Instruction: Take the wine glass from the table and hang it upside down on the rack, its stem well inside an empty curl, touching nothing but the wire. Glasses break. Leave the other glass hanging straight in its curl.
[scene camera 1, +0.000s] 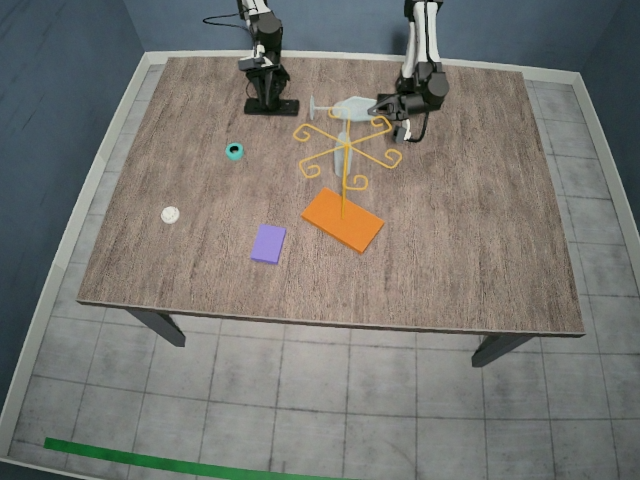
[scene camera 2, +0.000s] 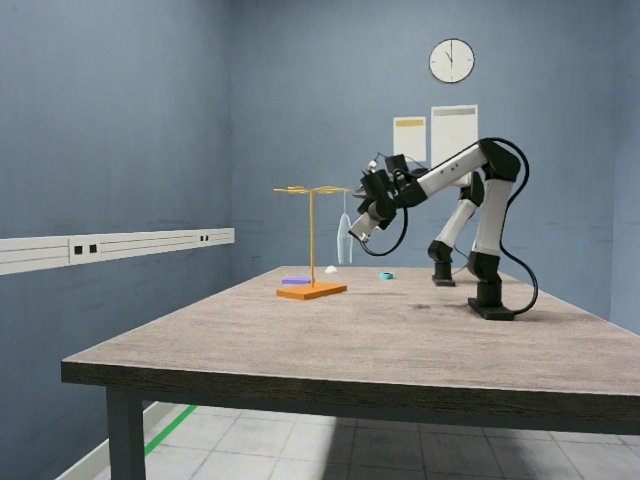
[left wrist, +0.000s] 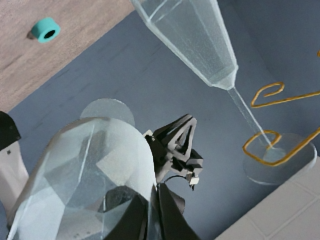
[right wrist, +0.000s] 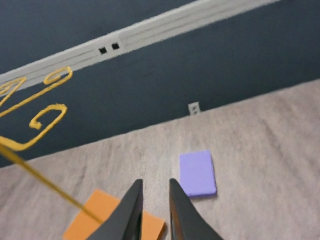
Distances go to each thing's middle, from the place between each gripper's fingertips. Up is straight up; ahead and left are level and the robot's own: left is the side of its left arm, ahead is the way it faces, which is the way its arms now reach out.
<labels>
The yellow wire rack (scene camera 1: 356, 228) lies 190 mm ahead of my left hand (scene camera 1: 367, 112), 90 mm below it and 80 mm to the right of it.
Now: right hand (scene camera 1: 265, 107) 190 mm to the right of the yellow wire rack, 170 mm above it and 150 mm short of it.
</labels>
